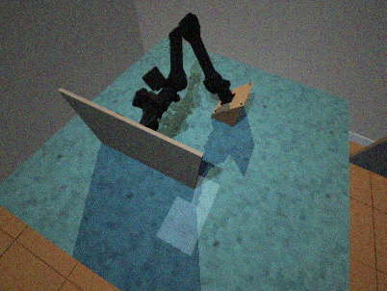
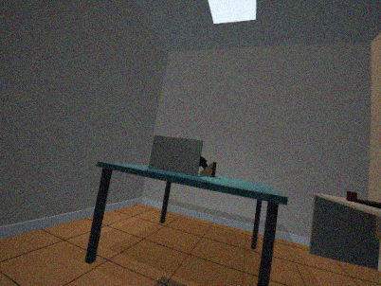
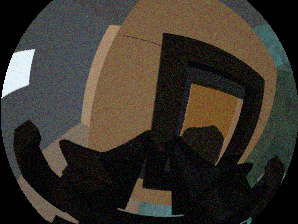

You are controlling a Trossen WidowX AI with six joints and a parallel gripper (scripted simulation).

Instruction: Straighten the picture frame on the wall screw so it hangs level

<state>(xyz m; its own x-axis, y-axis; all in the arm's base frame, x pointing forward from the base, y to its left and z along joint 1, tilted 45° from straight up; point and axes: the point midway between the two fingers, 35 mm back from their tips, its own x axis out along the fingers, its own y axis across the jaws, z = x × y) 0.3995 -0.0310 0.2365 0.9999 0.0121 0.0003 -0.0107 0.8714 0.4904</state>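
The picture frame lies 10 mm ahead of my gripper tip, 20 mm to the right of it and 50 mm below it. From my gripper tip the other things lie so: wall panel: 20 mm ahead, 60 mm below.
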